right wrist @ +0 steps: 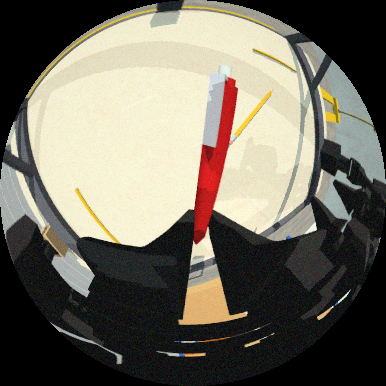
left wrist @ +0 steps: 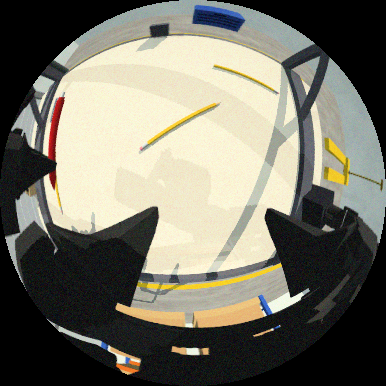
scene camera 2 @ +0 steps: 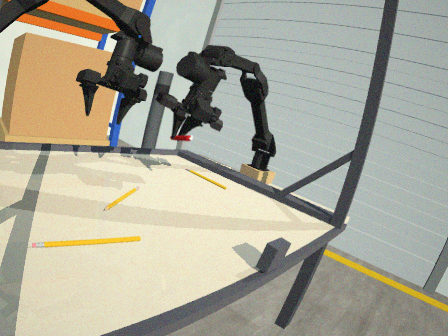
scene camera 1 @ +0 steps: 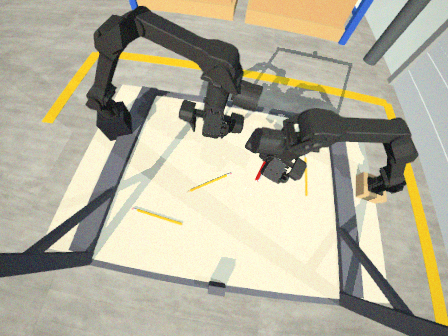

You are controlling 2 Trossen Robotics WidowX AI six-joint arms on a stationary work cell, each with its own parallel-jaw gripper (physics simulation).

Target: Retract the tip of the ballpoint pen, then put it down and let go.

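Frame: origin at the left arm's base, x ahead, y left, z up, level; millimetres.
Seen in the pictures: left gripper, fingertip midpoint: [right wrist: 324, 188] [left wrist: 215, 213] [scene camera 2: 102, 120]; right gripper, fingertip midpoint: [right wrist: 200, 214] [left wrist: 54, 164] [scene camera 2: 174, 139] [scene camera 1: 265, 161]; left arm's base, origin of the base link: [right wrist: 338, 160] [left wrist: 327, 212] [scene camera 1: 109, 112]; right arm's base, origin of the base link: [right wrist: 49, 246] [scene camera 2: 258, 168] [scene camera 1: 375, 186].
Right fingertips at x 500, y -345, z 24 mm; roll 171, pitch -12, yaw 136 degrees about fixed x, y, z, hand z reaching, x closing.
Offsets run from my right fingertips to a thing's top centre. Level surfaces: height alone.
The red ballpoint pen {dx -17, dy -21, dz +31 mm} [scene camera 1: 260, 171] [scene camera 2: 183, 138] [left wrist: 53, 142] [right wrist: 214, 155] has a grey clip and a pale push button at its far end. My right gripper [scene camera 2: 176, 136] [right wrist: 200, 214] is shut on the pen near its tapered end. It holds the pen nearly level, well above the table {dz -131 mm} [scene camera 1: 250, 225] [scene camera 2: 175, 260]. The button end points away from the fingers, and no writing point can be made out at the tapered end. My left gripper [scene camera 2: 104, 118] [left wrist: 215, 213] is open and empty, above the back of the table and apart from the pen.
Three yellow pencils lie on the table: one pencil {dx -188, dy +14, dz -122 mm} [scene camera 1: 210, 182] [scene camera 2: 121, 199] near the middle, another pencil {dx -397, dy -62, dz -124 mm} [scene camera 1: 158, 216] [scene camera 2: 87, 242] at the left, and a third pencil {dx +208, dy -48, dz -124 mm} [scene camera 1: 306, 177] [scene camera 2: 207, 179] near the right edge. A dark block {dx -251, dy -329, dz -74 mm} [scene camera 1: 216, 286] [scene camera 2: 274, 255] is on the front edge.
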